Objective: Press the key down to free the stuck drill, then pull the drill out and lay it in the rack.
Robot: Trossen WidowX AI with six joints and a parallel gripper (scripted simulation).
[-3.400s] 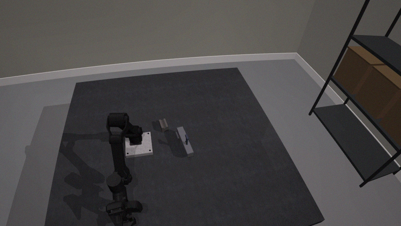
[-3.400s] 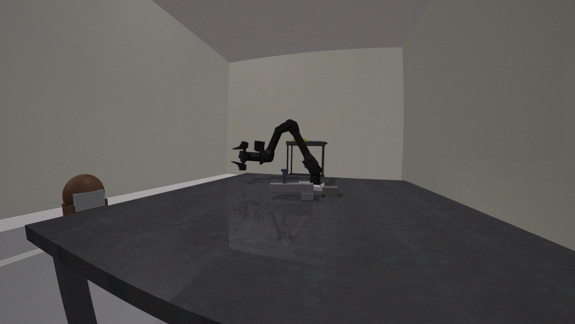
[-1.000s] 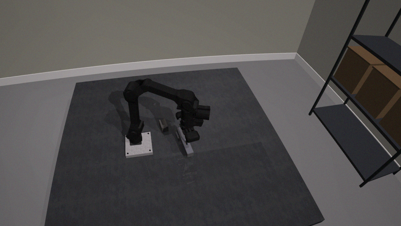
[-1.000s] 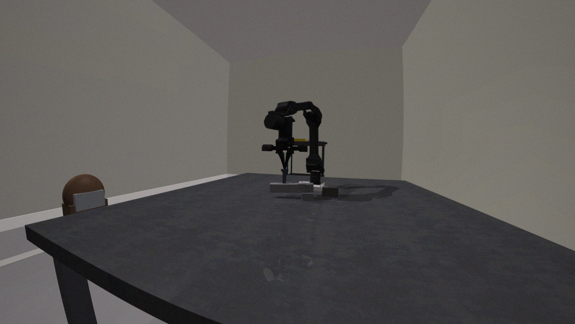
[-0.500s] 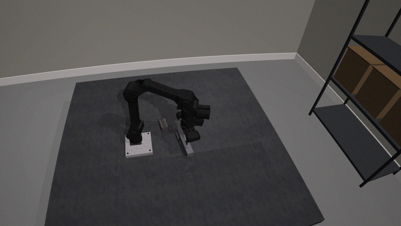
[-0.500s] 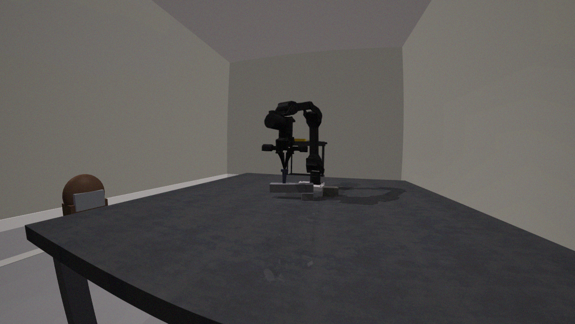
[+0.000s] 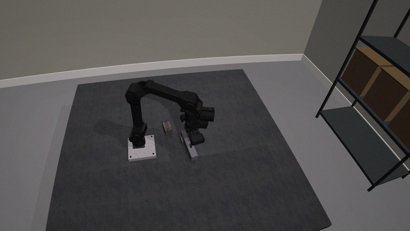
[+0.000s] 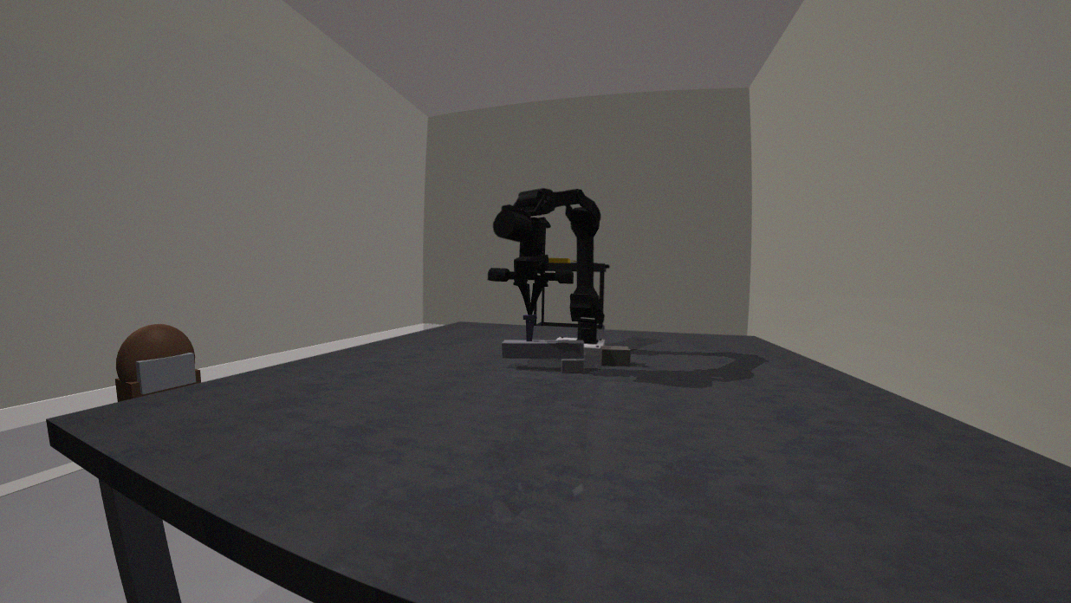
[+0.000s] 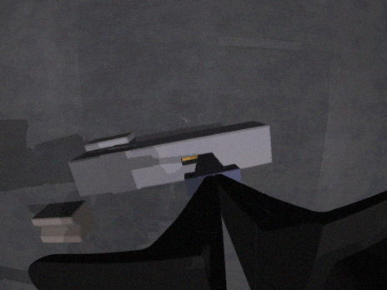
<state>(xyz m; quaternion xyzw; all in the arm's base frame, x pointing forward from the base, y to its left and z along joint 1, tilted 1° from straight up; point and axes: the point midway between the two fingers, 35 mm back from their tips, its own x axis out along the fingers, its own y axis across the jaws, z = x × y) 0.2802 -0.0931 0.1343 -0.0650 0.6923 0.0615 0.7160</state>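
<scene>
Right now the dark bluish key is 30 mm below my gripper tip. Also, from my gripper tip: pale grey block (10 mm behind, 30 mm to the left, 90 mm below); drill (20 mm behind, 50 mm to the left, 80 mm below); rack (110 mm behind, 190 mm to the left, 100 mm below).
</scene>
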